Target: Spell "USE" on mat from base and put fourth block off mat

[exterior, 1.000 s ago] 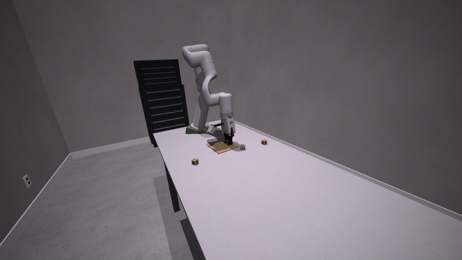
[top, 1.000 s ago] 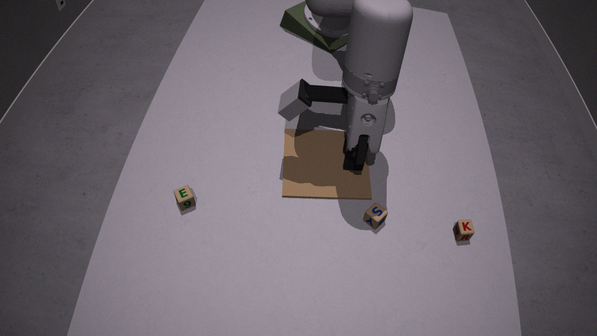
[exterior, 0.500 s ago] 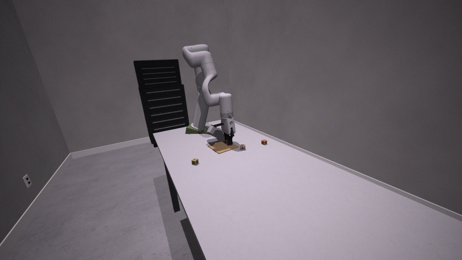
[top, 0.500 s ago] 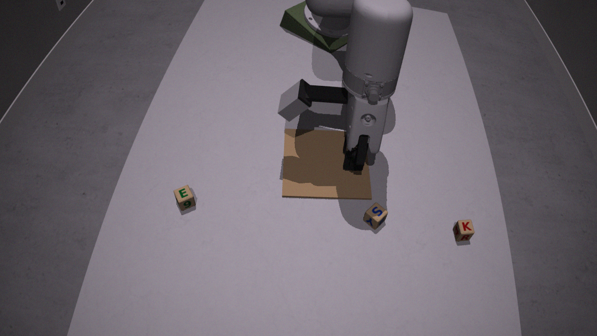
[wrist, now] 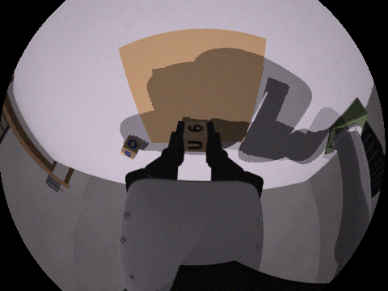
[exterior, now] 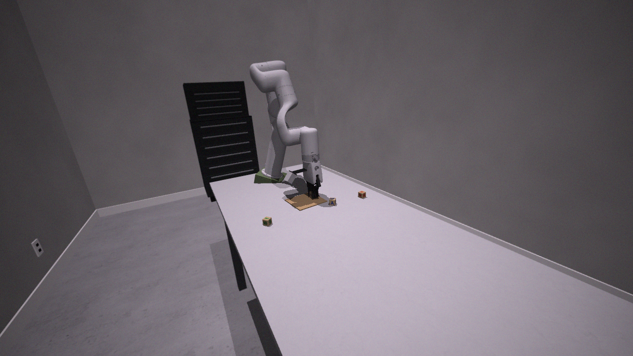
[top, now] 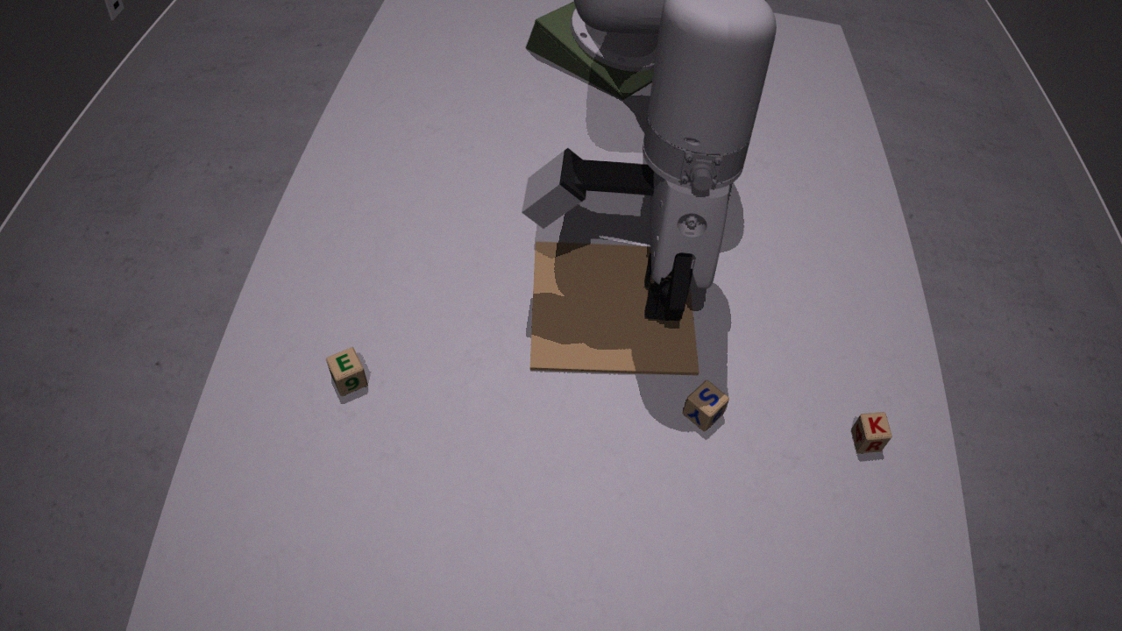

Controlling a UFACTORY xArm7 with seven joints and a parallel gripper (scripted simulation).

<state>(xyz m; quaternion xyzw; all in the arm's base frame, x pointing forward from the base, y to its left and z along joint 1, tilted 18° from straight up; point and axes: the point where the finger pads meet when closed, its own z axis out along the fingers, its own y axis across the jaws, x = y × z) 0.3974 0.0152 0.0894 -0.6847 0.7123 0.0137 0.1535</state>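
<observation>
My hand is 10 mm above the U block. The rest, counted from my hand: K block (180 mm to the left, 130 mm ahead, 20 mm below); tan mat (40 mm to the right, 30 mm below); S block (110 mm ahead, 30 mm to the left, 20 mm below).
</observation>
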